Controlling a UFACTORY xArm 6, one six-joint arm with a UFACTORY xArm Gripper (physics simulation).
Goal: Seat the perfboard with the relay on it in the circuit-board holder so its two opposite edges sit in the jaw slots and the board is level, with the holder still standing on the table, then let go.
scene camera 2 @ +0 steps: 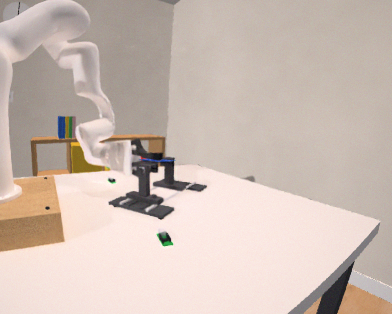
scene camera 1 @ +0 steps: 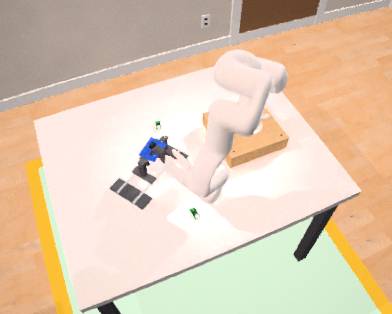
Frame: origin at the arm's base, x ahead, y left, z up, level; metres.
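Seen in the pictures: gripper, fingertip midpoint: (scene camera 2: 155, 159) (scene camera 1: 154, 148).
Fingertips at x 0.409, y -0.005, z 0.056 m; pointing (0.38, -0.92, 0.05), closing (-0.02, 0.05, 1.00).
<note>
Offsets run from my fingertips to a thing's middle. Level surfaces: height alone.
The blue perfboard {dy +0.001, dx +0.008, dz +0.008 m} (scene camera 1: 146, 153) (scene camera 2: 168, 160) lies across the tops of the circuit-board holder's two jaw posts and looks about level. Whether its edges sit inside the slots is too small to tell. The relay is not clearly seen; dark fingers cover that part of the board. The black holder {dy +0.017, dx +0.036, dz -0.062 m} (scene camera 1: 131, 193) (scene camera 2: 144, 182) stands upright on the table, with two flat feet joined by light rods. My gripper (scene camera 1: 159, 148) (scene camera 2: 151, 156) reaches in sideways at jaw height and is shut on the perfboard. The exact contact is partly hidden by the fingers and the near jaw.
Two small green boards with dark parts lie on the table {dz -0.120 m} (scene camera 1: 100, 265) (scene camera 2: 225, 260), one (scene camera 1: 158, 125) (scene camera 2: 111, 180) beyond the holder in scene camera 1, another (scene camera 1: 194, 214) (scene camera 2: 164, 238) on its other side. The arm stands on a wooden block (scene camera 1: 260, 148) (scene camera 2: 30, 227).
</note>
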